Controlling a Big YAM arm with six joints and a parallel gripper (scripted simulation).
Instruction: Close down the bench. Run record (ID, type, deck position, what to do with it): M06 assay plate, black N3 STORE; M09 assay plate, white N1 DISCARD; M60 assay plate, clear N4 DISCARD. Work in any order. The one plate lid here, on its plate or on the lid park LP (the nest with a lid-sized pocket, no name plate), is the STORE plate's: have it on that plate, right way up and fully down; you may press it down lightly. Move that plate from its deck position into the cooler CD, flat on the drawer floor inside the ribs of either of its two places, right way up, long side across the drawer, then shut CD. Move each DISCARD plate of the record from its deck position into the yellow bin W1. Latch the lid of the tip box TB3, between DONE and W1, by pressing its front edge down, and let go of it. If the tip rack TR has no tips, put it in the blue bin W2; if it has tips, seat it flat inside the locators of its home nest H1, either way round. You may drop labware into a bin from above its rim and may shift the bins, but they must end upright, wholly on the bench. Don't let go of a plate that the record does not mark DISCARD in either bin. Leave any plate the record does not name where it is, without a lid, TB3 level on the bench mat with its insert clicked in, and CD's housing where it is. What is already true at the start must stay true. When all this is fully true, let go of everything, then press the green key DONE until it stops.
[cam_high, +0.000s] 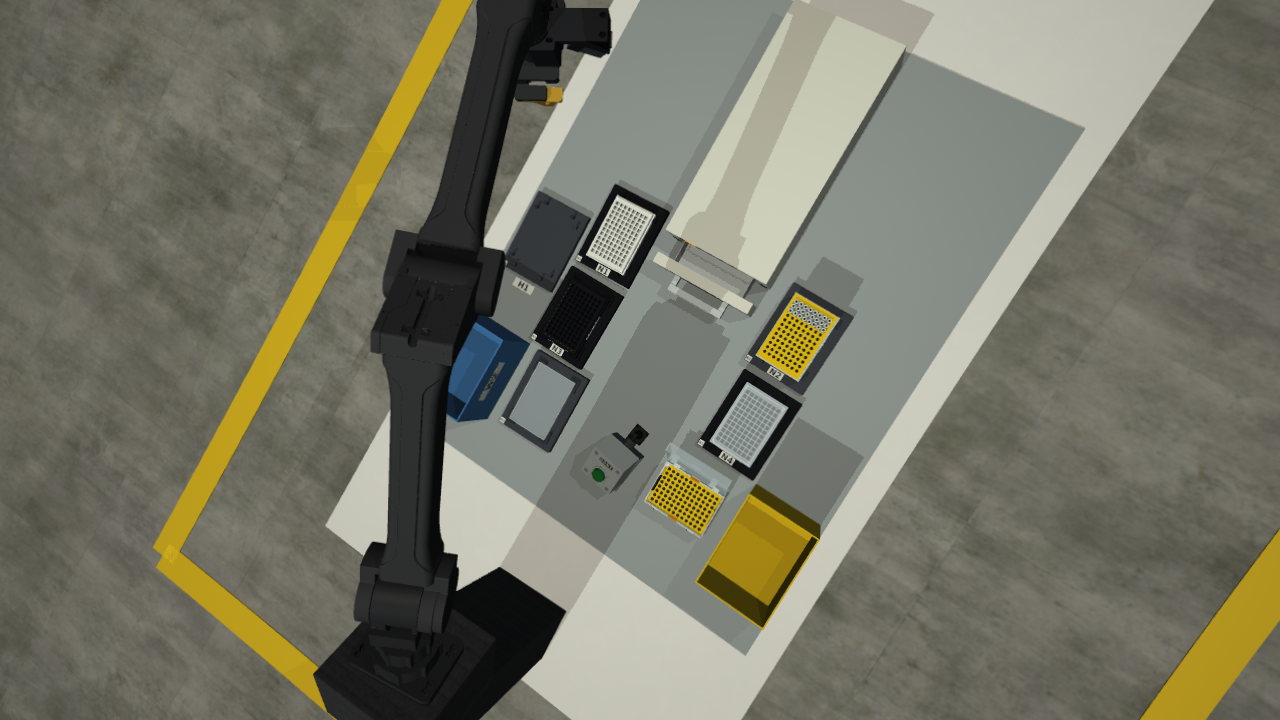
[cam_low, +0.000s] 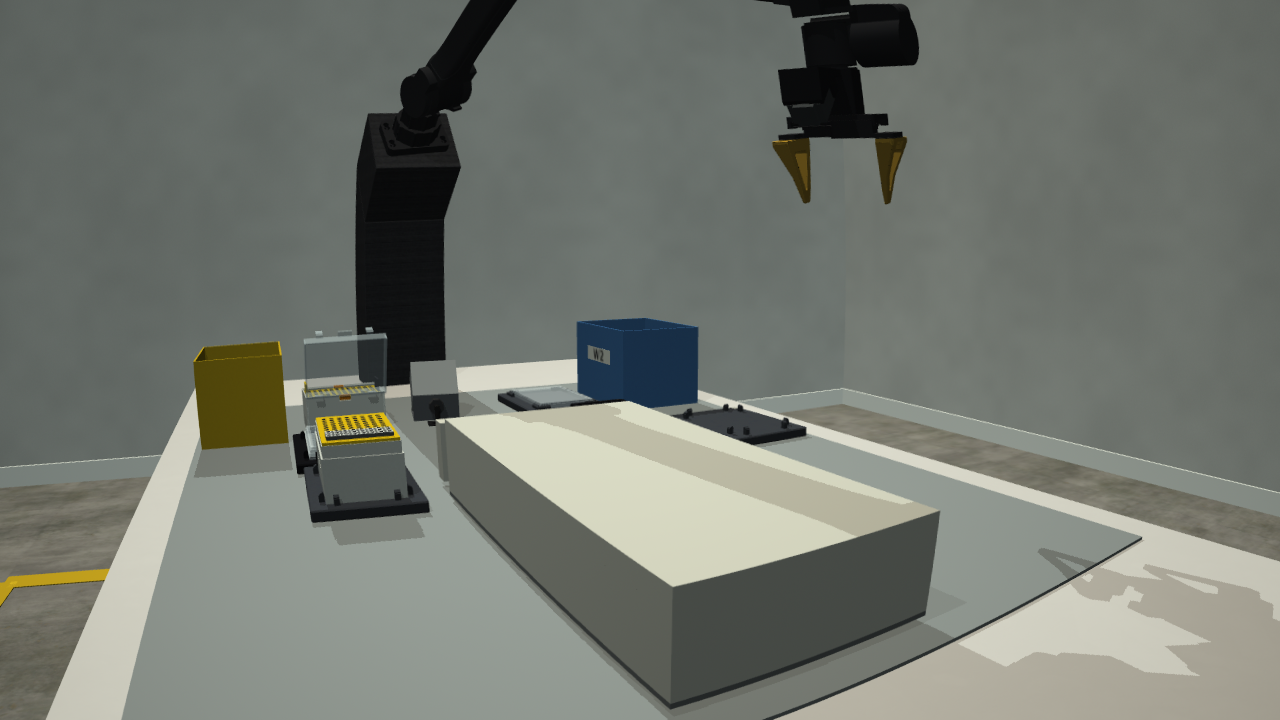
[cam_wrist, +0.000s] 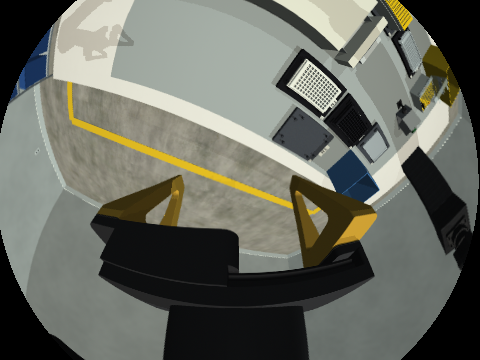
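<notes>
My gripper is now 53 cm past the tip box lid, 38 cm to the left of it and 21 cm above it. Round my hand: home nest H1: 30 cm below, 22 cm behind, 6 cm to the left; white plate: 29 cm below, 17 cm behind, 9 cm to the right; nest N1: 30 cm below, 17 cm behind, 9 cm to the right.
</notes>
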